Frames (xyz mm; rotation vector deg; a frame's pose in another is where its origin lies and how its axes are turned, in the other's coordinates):
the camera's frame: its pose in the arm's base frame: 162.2 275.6 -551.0 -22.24 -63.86 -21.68
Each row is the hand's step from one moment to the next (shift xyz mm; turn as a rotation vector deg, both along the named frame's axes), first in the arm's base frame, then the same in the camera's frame.
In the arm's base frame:
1: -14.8 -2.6 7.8 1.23 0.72 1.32
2: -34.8 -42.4 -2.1 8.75 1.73 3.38
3: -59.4 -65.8 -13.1 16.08 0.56 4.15
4: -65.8 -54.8 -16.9 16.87 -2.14 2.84
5: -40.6 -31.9 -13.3 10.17 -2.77 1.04
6: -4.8 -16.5 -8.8 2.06 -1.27 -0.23
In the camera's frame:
1: 1.6 -10.2 13.4 1.62 1.07 -0.11
2: -11.4 -53.4 6.1 6.35 5.32 -4.73
3: -28.7 -84.3 9.9 10.04 7.72 -10.76
4: -35.8 -77.4 18.8 9.41 5.90 -13.18
5: -24.9 -45.7 11.4 5.21 2.34 -8.92
6: -8.3 -15.7 -7.6 0.72 -0.09 -2.32

